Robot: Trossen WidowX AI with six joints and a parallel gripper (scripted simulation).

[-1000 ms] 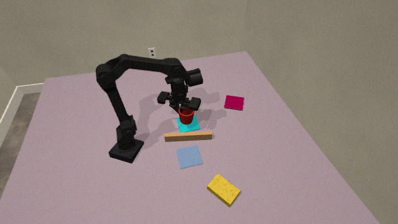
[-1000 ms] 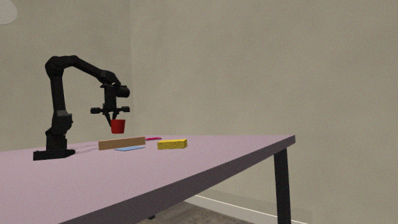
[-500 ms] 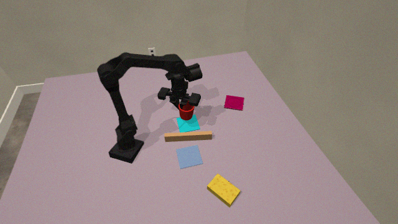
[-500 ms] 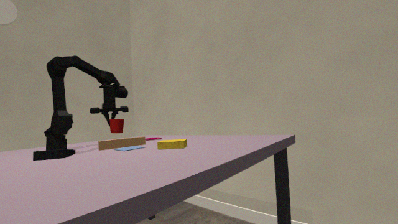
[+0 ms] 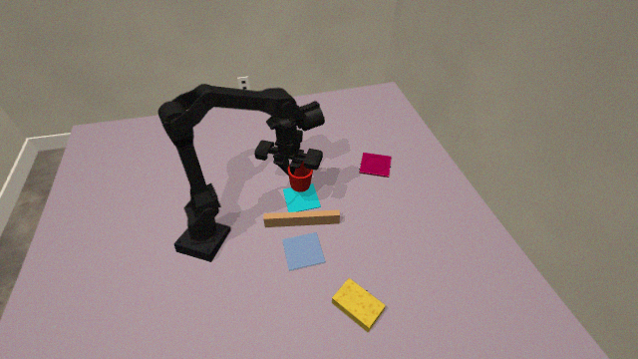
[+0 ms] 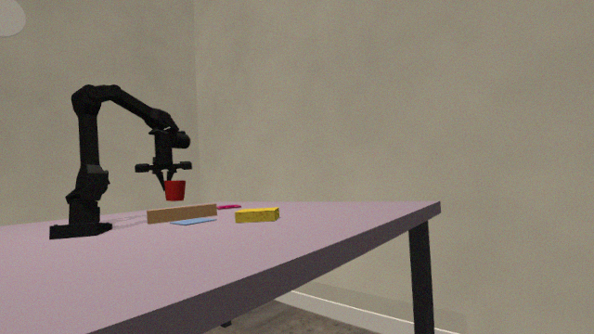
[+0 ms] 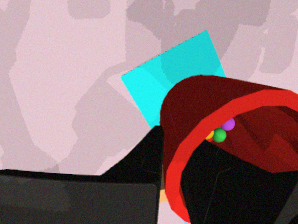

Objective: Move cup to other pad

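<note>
The red cup is 30 mm ahead of my hand, 10 mm to the right of it and 50 mm below it. The rest, counted from my hand: yellow sponge (90 mm ahead, 400 mm to the right, 120 mm below); then wooden bar (10 mm ahead, 110 mm to the right, 120 mm below).
</note>
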